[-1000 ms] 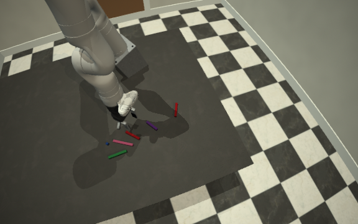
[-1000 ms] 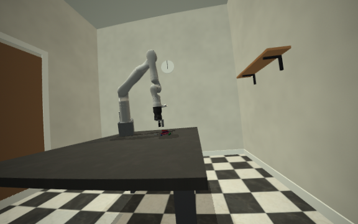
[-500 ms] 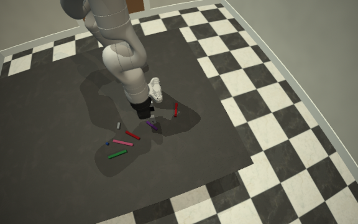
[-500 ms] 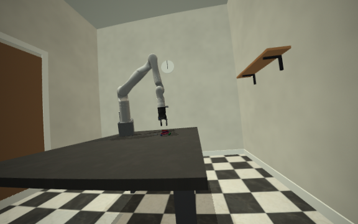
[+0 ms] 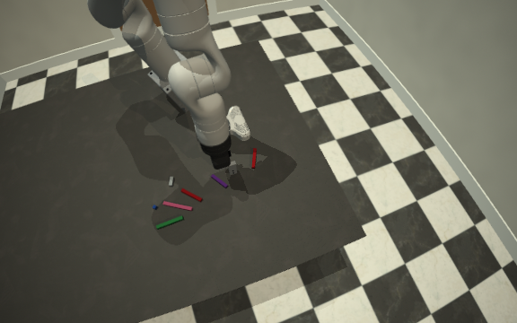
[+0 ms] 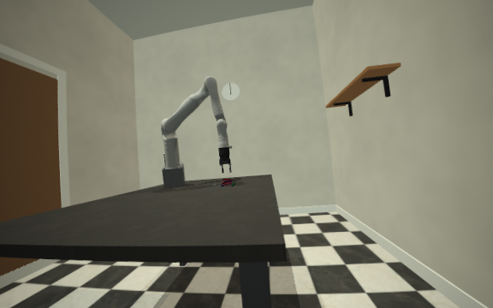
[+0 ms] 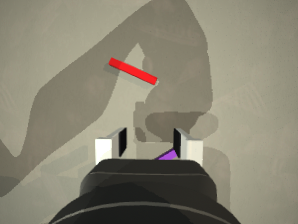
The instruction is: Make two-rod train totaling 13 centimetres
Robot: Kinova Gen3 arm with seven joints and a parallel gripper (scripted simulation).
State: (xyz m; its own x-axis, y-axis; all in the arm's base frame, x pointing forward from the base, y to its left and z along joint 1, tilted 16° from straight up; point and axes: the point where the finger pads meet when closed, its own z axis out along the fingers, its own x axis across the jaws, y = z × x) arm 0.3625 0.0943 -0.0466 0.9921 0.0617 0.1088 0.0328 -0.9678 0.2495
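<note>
Right now my hand is 2 cm short of the purple rod, 4 cm to the left of it and 7 cm above it. From my hand the other things lie so: green rod (10 cm ahead, 21 cm to the right, 7 cm below); short grey rod (3 cm behind, 19 cm to the right, 7 cm below); pink rod (6 cm ahead, 18 cm to the right, 7 cm below).
</note>
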